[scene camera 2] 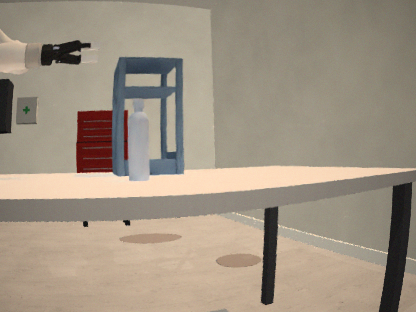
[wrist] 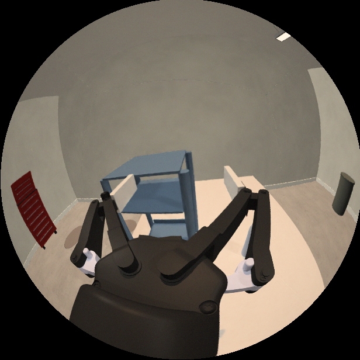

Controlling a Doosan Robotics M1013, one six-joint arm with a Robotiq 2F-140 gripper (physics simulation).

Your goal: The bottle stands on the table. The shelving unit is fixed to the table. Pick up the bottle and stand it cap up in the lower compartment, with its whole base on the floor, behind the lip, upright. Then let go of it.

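Frame: origin at the arm's base, x left, y up, z ahead, level; millimetres.
Seen in the pictures: gripper, fingertip midpoint: (scene camera 2: 98, 52).
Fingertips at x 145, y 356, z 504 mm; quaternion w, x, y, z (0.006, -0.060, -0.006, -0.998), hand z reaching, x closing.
Note:
Offsets run from my fingertips to a thing's top centre. "*": to the spot under its first point. Level surfaces: height alone.
The pale blue-white bottle {dx -213, dy -213, dz +135 mm} (scene camera 2: 139, 145) stands upright, cap up, on the table {dy -418 mm} (scene camera 2: 300, 176) (wrist: 270, 320). In the wrist view the bottle (wrist: 246, 241) is mostly hidden behind the right-hand finger linkage. The blue shelving unit {* dx +16, dy -242, dz +286 mm} (scene camera 2: 179, 120) (wrist: 150, 165) stands on the table, overlapped by the bottle in the scene view. Its lower compartment floor (wrist: 168, 230) shows partly in the wrist view, above the gripper body. My gripper (scene camera 2: 90, 51) (wrist: 177, 178) is open with nothing between its pale fingertips. It is high above the table, left of the shelving unit's top in the scene view, pointing roughly level.
A red drawer cabinet (scene camera 2: 94, 140) (wrist: 32, 210) stands on the room floor beyond the table. A dark green cylinder (wrist: 343, 194) is at the far right of the wrist view. A first-aid box (scene camera 2: 27, 110) hangs on the wall. Black table legs (scene camera 2: 270, 255) stand below the table top.

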